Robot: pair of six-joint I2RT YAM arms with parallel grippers.
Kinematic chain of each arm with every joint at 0, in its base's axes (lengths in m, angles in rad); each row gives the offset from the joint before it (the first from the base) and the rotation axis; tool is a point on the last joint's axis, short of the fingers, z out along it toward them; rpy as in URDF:
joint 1: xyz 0 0 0.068 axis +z
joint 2: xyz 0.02 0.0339 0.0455 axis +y
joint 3: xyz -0.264 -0.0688 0 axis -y
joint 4: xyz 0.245 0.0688 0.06 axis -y
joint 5: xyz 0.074 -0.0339 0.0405 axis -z
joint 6: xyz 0.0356 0 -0.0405 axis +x
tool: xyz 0 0 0 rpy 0 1.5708 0
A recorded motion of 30 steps. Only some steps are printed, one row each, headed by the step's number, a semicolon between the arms.
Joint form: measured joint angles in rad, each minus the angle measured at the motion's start. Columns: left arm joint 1, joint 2, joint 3, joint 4, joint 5, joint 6; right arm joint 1, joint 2, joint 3, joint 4, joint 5, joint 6.
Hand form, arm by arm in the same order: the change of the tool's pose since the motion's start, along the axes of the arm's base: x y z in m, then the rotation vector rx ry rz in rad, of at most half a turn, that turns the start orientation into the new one. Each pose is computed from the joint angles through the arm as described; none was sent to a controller.
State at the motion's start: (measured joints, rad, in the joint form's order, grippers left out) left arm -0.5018 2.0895 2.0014 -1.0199 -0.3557 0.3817; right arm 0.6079 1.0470 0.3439 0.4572 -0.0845 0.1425
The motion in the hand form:
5: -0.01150 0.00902 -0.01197 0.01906 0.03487 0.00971; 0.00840 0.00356 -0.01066 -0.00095 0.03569 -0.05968
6: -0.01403 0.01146 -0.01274 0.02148 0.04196 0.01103; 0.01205 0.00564 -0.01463 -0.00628 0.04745 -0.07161
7: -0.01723 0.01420 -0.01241 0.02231 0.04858 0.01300; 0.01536 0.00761 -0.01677 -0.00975 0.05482 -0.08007
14: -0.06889 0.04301 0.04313 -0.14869 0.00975 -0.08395; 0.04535 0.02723 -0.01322 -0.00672 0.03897 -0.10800
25: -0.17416 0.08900 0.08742 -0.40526 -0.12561 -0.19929; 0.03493 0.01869 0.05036 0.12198 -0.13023 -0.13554
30: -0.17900 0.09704 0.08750 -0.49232 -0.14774 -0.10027; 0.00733 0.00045 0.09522 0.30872 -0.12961 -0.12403
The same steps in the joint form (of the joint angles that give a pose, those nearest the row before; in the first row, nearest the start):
5: 0.0053 -0.0530 -0.1197 0.0255 -0.0019 -0.0042; 0.0000 0.0831 0.0023 0.0530 0.0526 0.0343
6: 0.0076 -0.0649 -0.1389 0.0255 -0.0004 -0.0038; 0.0000 0.1190 0.0076 0.0709 0.0633 0.0400
7: 0.0099 -0.0797 -0.1580 0.0233 0.0019 -0.0046; 0.0000 0.1469 0.0160 0.0824 0.0709 0.0439
14: 0.0286 -0.3498 -0.3098 0.0305 0.1732 0.0351; 0.0000 0.3178 0.1339 0.1496 0.1000 0.0443
25: 0.0290 -0.8289 -0.6325 0.1102 0.3746 0.0130; 0.0000 0.1209 0.1946 0.1041 0.1297 0.0465
30: 0.0507 -0.8717 -0.6722 0.1461 0.3849 -0.0992; -0.0004 -0.0950 0.2274 -0.0325 0.1049 0.1904

